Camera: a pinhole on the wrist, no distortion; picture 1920 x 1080 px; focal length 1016.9 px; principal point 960.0 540.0 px. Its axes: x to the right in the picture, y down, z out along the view. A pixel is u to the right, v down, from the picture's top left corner.
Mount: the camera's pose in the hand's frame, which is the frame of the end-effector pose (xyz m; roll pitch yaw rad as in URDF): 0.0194 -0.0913 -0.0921 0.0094 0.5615 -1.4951
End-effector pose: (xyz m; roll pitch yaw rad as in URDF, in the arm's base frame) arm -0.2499 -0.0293 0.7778 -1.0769 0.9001 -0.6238
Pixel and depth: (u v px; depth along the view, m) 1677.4 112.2 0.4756
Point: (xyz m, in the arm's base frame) -0.0348 -0.4175 1.2800
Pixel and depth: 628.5 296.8 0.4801
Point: 0.0911 0.0256 1.0872
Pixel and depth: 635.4 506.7 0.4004
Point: 0.0680 -0.0318 0.9702
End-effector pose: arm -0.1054 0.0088 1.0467 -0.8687 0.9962 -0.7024
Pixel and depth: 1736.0 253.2 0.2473
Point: -0.0755 -0.3277 1.2385
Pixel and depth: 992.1 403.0 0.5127
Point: 0.2103 -0.2492 1.3495
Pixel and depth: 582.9 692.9 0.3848
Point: 0.2213 -0.1026 1.1596
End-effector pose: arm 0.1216 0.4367 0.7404 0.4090 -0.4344 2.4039
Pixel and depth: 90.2 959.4 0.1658
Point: 0.1613 0.5355 0.8592
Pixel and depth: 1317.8 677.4 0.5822
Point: 0.4769 0.9752 0.8329
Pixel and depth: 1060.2 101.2 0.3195
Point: 0.4284 0.6129 0.7219
